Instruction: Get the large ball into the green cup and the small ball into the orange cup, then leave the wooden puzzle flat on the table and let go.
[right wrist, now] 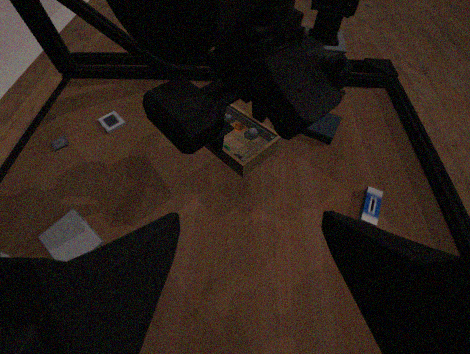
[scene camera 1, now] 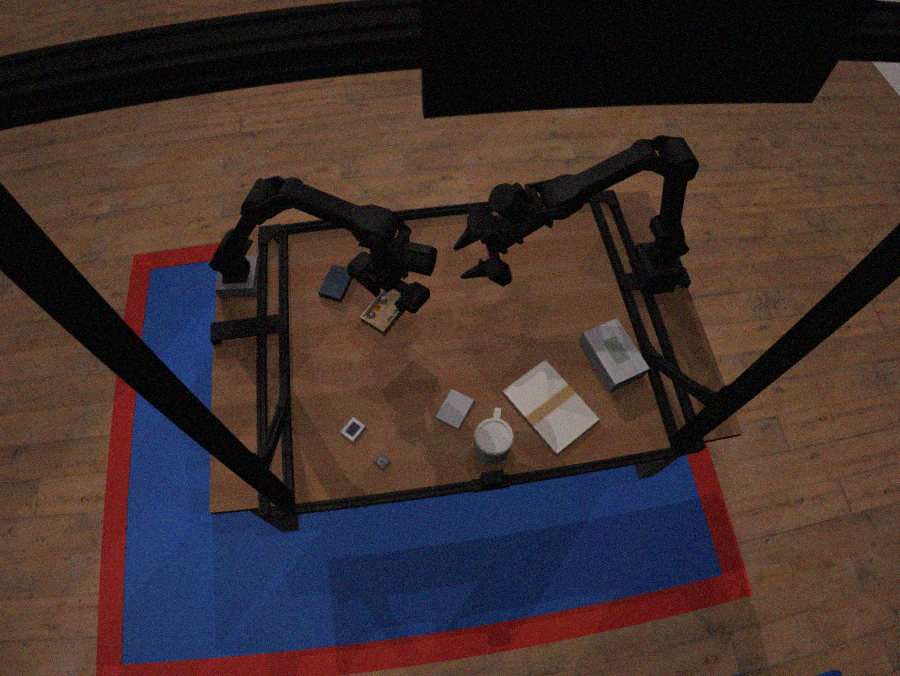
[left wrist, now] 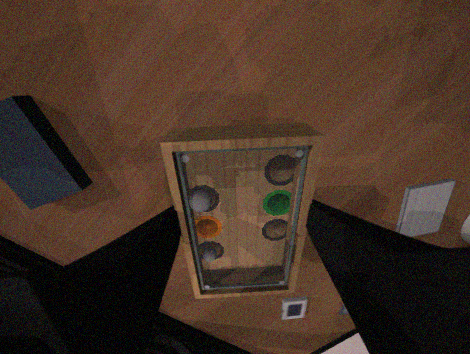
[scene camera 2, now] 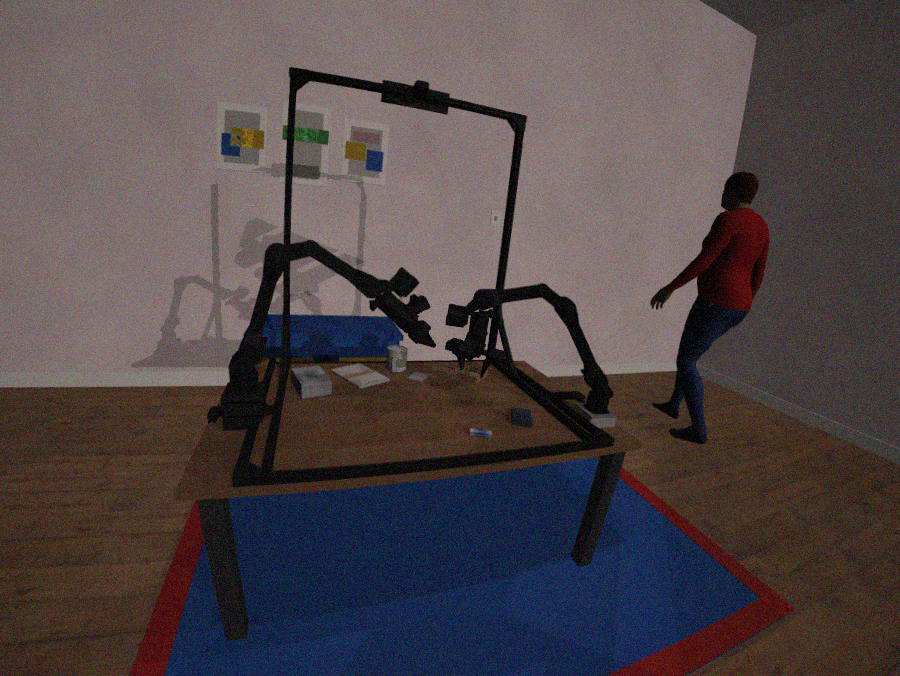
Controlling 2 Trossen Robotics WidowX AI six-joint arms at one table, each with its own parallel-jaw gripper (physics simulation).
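Places are measured from the left arm's base along level axes (x back, y right, z up), in centimetres.
Pixels of known places: left gripper, between the fingertips: (right wrist: pixel 238 137) (scene camera 1: pixel 390 303) (left wrist: pixel 242 209) (scene camera 2: pixel 471 374); right gripper, between the fingertips: (right wrist: pixel 251 220) (scene camera 1: pixel 457 263) (scene camera 2: pixel 430 342); left arm's base, origin of its link: (right wrist: pixel 323 37) (scene camera 1: pixel 236 272) (scene camera 2: pixel 596 409); right arm's base, origin of its link: (scene camera 1: pixel 661 257) (scene camera 2: pixel 243 389).
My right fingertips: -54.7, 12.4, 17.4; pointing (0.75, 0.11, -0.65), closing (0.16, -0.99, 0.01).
For each thing: its top centre in the pictures, then the offset to it from my right fingertips, as dx, dy, dz. "spot": a spot on its surface instead.
- glass-topped wooden puzzle, centre of its top: (left wrist: pixel 246 243) (right wrist: pixel 231 124) (scene camera 1: pixel 386 304) (scene camera 2: pixel 473 369) +15.8, +3.6, -9.9
- large grey ball, centre of its top: (left wrist: pixel 199 207) (right wrist: pixel 253 129) +16.6, +0.9, -11.1
- orange cup, a spot on its surface: (left wrist: pixel 207 227) spot: +17.1, +1.9, -10.7
- small ball, centre of its top: (left wrist: pixel 209 259) +19.4, +4.6, -11.8
- green cup, a spot on its surface: (left wrist: pixel 277 202) spot: +13.3, +3.1, -10.5
- dark blue box, centre of its top: (left wrist: pixel 21 159) (right wrist: pixel 314 118) (scene camera 1: pixel 336 281) (scene camera 2: pixel 521 414) +29.2, -9.8, -19.7
- blue-and-white block, centre of its top: (right wrist: pixel 372 205) (scene camera 2: pixel 481 431) +12.9, -18.2, -20.2
- grey pad, centre of its top: (right wrist: pixel 69 239) (left wrist: pixel 425 211) (scene camera 1: pixel 454 408) (scene camera 2: pixel 417 376) +1.5, +24.7, -20.9
- white mug, a spot on its surface: (scene camera 1: pixel 493 438) spot: -5.6, +34.6, -13.0
- banded notebook, centre of its top: (scene camera 1: pixel 551 405) (scene camera 2: pixel 359 374) -20.3, +25.1, -20.5
- white box, centre of its top: (scene camera 1: pixel 616 350) (scene camera 2: pixel 310 374) -36.6, +14.0, -16.6
- framed tile, centre of its top: (left wrist: pixel 294 310) (right wrist: pixel 111 120) (scene camera 1: pixel 353 429) +24.3, +28.6, -20.8
The glass-topped wooden puzzle (scene camera 1: pixel 378 321) (left wrist: pixel 240 145) (right wrist: pixel 243 170) is between the fingers of my left gripper (scene camera 1: pixel 390 289) (scene camera 2: pixel 472 369) (left wrist: pixel 242 209), which is shut on its long sides. In the left wrist view, the large grey ball (left wrist: pixel 200 200) sits in the dark cup above the orange cup (left wrist: pixel 207 227). The small ball (left wrist: pixel 210 254) sits in the dark cup below the orange one. The orange cup and the green cup (left wrist: pixel 277 202) look empty. My right gripper (scene camera 1: pixel 460 261) (scene camera 2: pixel 432 344) (right wrist: pixel 251 220) is open and empty, apart from the puzzle.
A dark blue box (scene camera 1: pixel 335 283) (left wrist: pixel 37 155) (scene camera 2: pixel 520 416) lies near the puzzle. A blue-and-white block (right wrist: pixel 372 205) (scene camera 2: pixel 480 432) lies near the table edge. A grey pad (scene camera 1: pixel 455 408), white mug (scene camera 1: pixel 493 438), banded notebook (scene camera 1: pixel 531 396), white box (scene camera 1: pixel 611 363) and framed tile (scene camera 1: pixel 352 429) are also on the table.
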